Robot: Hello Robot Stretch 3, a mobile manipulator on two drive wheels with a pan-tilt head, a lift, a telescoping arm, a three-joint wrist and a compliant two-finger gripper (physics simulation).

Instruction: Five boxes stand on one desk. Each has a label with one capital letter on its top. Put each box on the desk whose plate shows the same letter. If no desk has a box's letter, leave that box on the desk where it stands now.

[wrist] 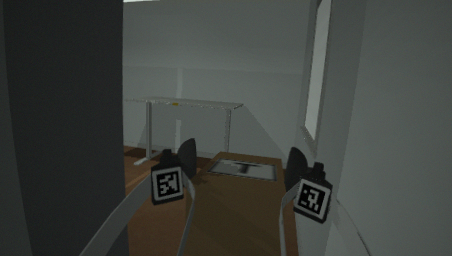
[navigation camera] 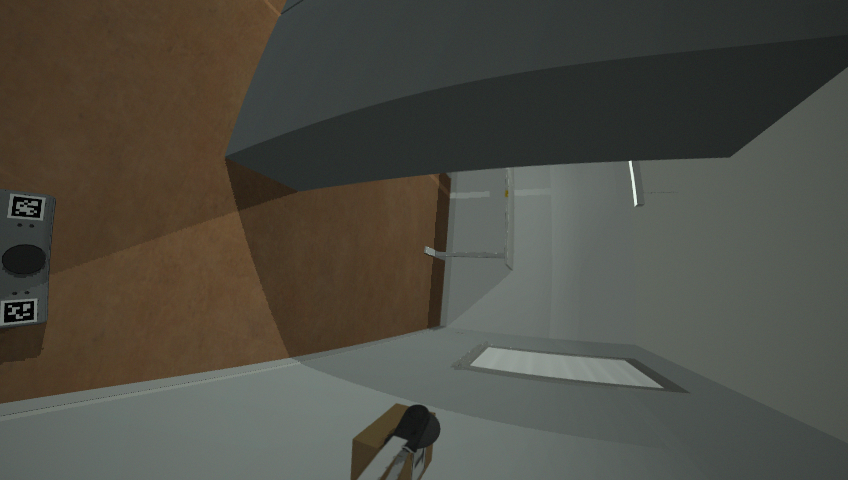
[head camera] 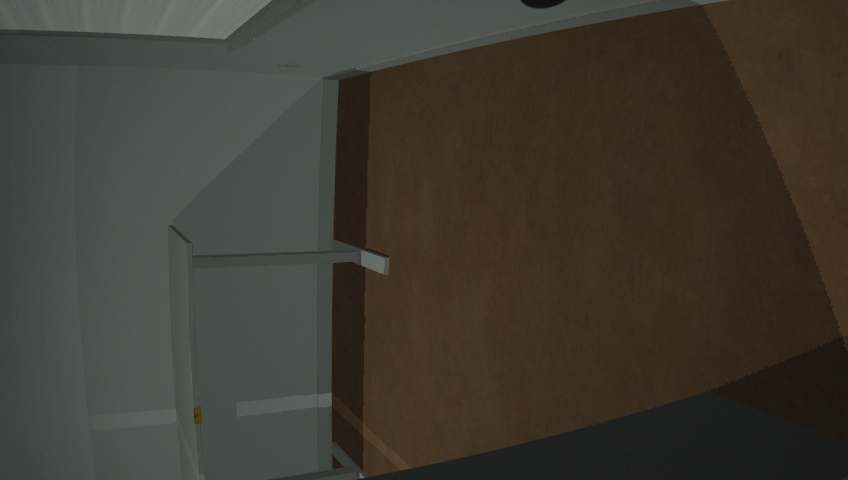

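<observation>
My gripper (navigation camera: 419, 427) (wrist: 241, 160) is shut on a brown box (navigation camera: 371, 433) (wrist: 237, 215), one finger on each side, and holds it up off any desk. The box is upright, and its white top label (wrist: 260, 171) shows a dark letter that looks like T, seen at a steep slant. A light desk (head camera: 180, 333) (navigation camera: 509, 231) (wrist: 210, 104) stands against the far wall. A small yellow plate (head camera: 197, 415) (navigation camera: 506, 193) (wrist: 175, 104) is on its front edge; its letter is too small to read. The other boxes do not show in these views.
A dark grey wall block (head camera: 565, 446) (navigation camera: 476, 113) (wrist: 65, 125) stands on the left in the wrist view. A pale wall with a window (head camera: 119, 14) (navigation camera: 565, 365) (wrist: 320, 70) runs along the right. Brown floor (head camera: 535, 237) lies between. My base (navigation camera: 42, 237) shows in the navigation view.
</observation>
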